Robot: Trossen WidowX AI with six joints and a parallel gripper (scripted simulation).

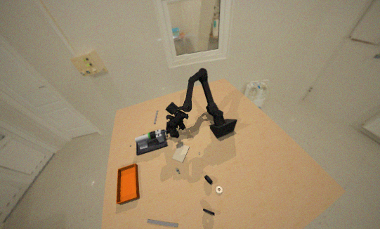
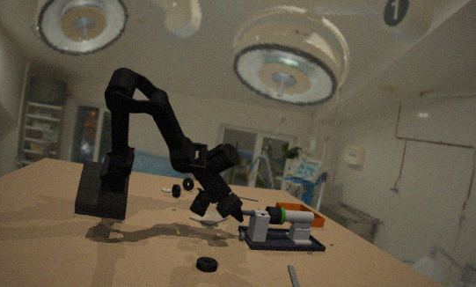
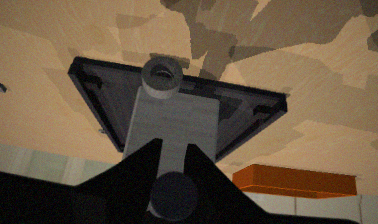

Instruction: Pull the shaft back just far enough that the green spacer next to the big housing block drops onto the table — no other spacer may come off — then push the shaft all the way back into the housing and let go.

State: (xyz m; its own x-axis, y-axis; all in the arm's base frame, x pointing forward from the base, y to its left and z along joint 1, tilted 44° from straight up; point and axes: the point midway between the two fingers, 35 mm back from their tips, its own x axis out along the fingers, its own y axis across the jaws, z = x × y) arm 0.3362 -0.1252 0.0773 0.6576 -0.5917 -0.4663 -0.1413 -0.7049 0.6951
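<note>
Right now the thin grey shaft is 4 cm ahead of my gripper tip, 1 cm to the right of it and 2 cm above it. From my gripper tip the other things lie so: black spacer: 9 cm ahead, 1 cm to the right, 2 cm above; then green spacer: 11 cm ahead, 2 cm to the right, 2 cm above; then beige card: 4 cm behind, 16 cm to the left, 5 cm below.
</note>
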